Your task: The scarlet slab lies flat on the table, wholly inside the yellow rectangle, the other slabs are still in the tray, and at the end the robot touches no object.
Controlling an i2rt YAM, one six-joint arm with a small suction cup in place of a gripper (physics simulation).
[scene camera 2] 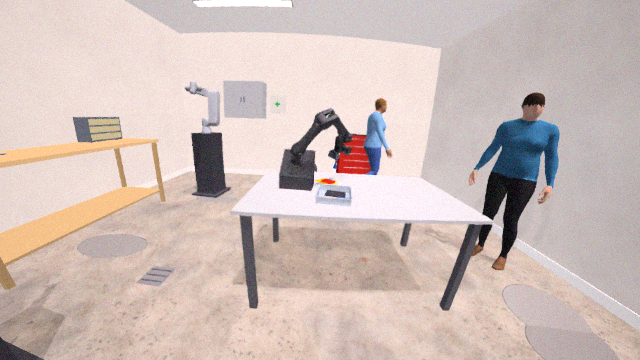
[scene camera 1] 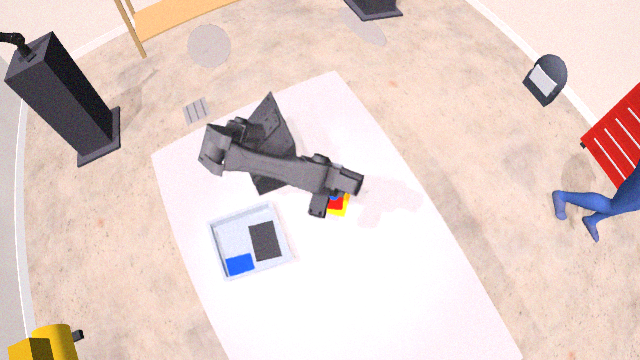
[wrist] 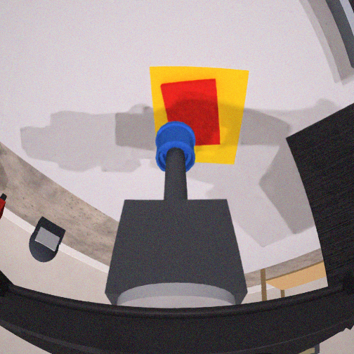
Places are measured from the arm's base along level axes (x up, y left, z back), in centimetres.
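Pixels of known places: hand at its tool point: (scene camera 2: 334, 168); arm's base at its link origin: (scene camera 2: 296, 161) (scene camera 1: 261, 134).
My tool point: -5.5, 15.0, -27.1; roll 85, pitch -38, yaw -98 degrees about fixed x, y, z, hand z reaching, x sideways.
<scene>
Ahead of a thing's pixels: the offset from my tool point to its top centre, as dx, dy, dz. "spot": to the spot under its first point. Level surfaces: height alone.
The scarlet slab {-11.6, +2.3, +4.5} (scene camera 1: 336, 203) (scene camera 2: 328, 181) (wrist: 200, 95) lies flat on the yellow rectangle {spot: -12.5, +1.2, -2.2} (scene camera 1: 338, 214) (wrist: 233, 100). In the wrist view its visible edges all lie inside the yellow border; its lower left corner is hidden behind the cup. My gripper, a blue suction cup (scene camera 1: 334, 197) (scene camera 2: 335, 166) (wrist: 175, 145), holds nothing and hangs above the table, apart from the slab, as the gap in scene camera 2 shows. A dark slab {-11.2, -26.0, -2.3} (scene camera 1: 265, 241) (scene camera 2: 335, 193) and a blue slab {-11.2, -37.2, -7.6} (scene camera 1: 240, 264) lie in the grey tray {-7.5, -31.5, -1.5} (scene camera 1: 234, 240) (scene camera 2: 334, 202).
The tray stands on the white table {dx -12.5} (scene camera 1: 380, 290) (scene camera 2: 400, 200), a short way from the yellow rectangle. The arm's dark base (scene camera 2: 297, 175) stands at the table's edge. Two people, a red cabinet (scene camera 2: 353, 155) and a wooden bench (scene camera 2: 80, 150) are away from the table.
</scene>
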